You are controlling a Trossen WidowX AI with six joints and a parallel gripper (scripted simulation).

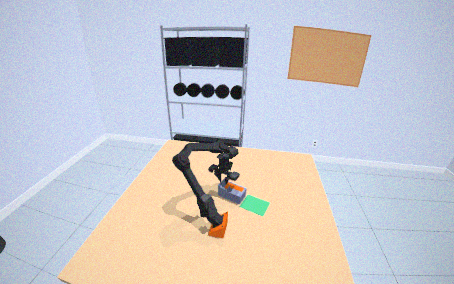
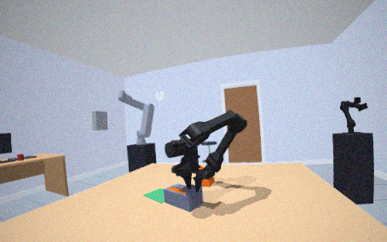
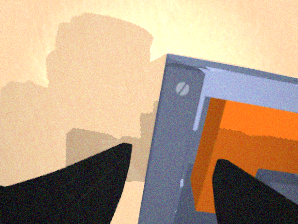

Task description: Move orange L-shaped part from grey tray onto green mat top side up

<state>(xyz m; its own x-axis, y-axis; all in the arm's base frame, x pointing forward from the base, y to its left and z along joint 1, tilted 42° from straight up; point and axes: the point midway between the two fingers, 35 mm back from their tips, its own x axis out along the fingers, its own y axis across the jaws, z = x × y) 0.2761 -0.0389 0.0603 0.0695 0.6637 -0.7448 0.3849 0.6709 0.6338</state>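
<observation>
Right now my gripper tip is 2 cm past the orange L-shaped part, 5 cm to the left of it and 2 cm above it. Also, from my gripper tip: green mat 9 cm behind, 20 cm to the right, 9 cm below.
</observation>
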